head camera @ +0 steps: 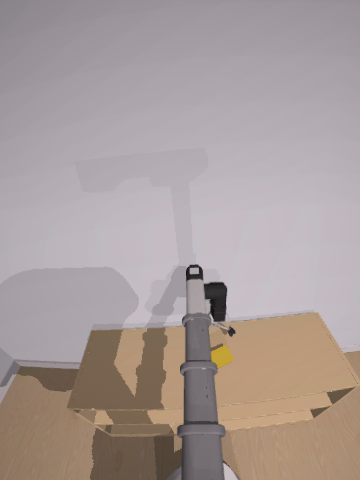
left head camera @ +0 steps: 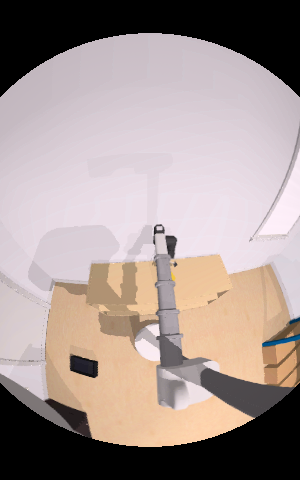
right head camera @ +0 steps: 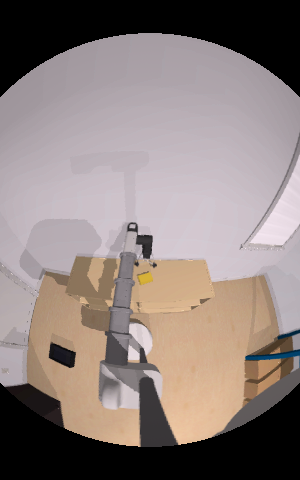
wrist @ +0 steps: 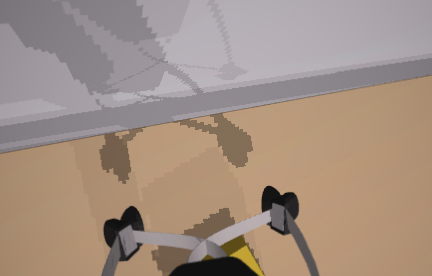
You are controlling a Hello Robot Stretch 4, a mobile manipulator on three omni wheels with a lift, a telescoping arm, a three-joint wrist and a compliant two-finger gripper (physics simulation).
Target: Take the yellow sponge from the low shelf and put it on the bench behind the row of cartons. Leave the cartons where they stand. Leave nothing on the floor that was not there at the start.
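Where they show: gripper, fingertip midpoint: point(head camera: 216, 335) point(right head camera: 145, 265) point(wrist: 203, 211); robot's base, origin of the base link: point(left head camera: 154, 341) point(right head camera: 132, 339).
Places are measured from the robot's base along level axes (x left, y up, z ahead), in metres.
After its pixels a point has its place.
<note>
The yellow sponge point(head camera: 222, 356) {x -0.104, y 0.628, z 0.502 m} point(left head camera: 173, 276) {x -0.138, y 0.629, z 0.508 m} point(right head camera: 145, 278) {x -0.096, y 0.628, z 0.495 m} lies on the top board of the low shelf point(head camera: 290, 360) {x -0.407, y 0.583, z 0.485 m} point(left head camera: 200, 275) {x -0.384, y 0.583, z 0.517 m} point(right head camera: 185, 280) {x -0.422, y 0.583, z 0.508 m}, partly hidden by the arm in the head and left head views. In the wrist view, part of the sponge point(wrist: 247, 259) {x -0.125, y 0.628, z 0.541 m} shows at the bottom behind the gripper's body. My gripper point(right head camera: 145, 264) {x -0.088, y 0.641, z 0.598 m} point(wrist: 203, 211) {x -0.088, y 0.641, z 0.598 m} is open, with nothing between its fingertips. It hangs above the shelf top, farther toward the wall than the sponge. A row of cartons on a bench cannot be made out.
The wall point(head camera: 280, 200) {x -0.314, y 1.227, z 0.741 m} stands right behind the shelf. Brown box-like blocks point(left head camera: 270, 355) {x -1.436, y 0.141, z -0.661 m} point(right head camera: 255, 369) {x -1.435, y 0.198, z -0.647 m} with blue bars point(left head camera: 280, 342) point(right head camera: 270, 356) stand at the right. A black box point(left head camera: 83, 366) {x 0.812, y -0.024, z -0.410 m} point(right head camera: 62, 354) {x 0.805, y -0.024, z -0.390 m} lies on the floor at the left.
</note>
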